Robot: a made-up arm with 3 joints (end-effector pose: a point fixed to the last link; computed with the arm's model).
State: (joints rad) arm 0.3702 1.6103 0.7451
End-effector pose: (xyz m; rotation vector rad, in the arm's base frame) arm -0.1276 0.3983 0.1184 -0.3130 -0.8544 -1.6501
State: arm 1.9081 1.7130 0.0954
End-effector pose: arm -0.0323 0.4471 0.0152 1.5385 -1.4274 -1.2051
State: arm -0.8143 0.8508 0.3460
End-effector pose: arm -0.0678 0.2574 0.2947 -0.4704 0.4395 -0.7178
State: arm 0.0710 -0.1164 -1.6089
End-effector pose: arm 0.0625 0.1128 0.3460 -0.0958 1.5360 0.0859
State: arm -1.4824 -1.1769 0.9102
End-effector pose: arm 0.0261 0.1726 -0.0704 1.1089 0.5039 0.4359
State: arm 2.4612 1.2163 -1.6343
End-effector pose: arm -0.0241 0.2498 -0.0777 1.1086 -0.7202 0.5729
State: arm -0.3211 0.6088 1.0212
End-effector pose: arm -0.0909 0.1811 0.1804 -0.3862 -0.6780 -0.4864
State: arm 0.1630 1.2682 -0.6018
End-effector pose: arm -0.1743 0.3432 0.2655 0.4766 0.3780 -1.1850
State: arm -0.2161 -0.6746 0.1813
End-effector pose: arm 0.1153 0.0886 0.1920 0.1332 0.0335 0.6614
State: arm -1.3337 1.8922 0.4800
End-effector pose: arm 0.0154 0.4647 0.2486 -1.5235 0.5774 -1.1921
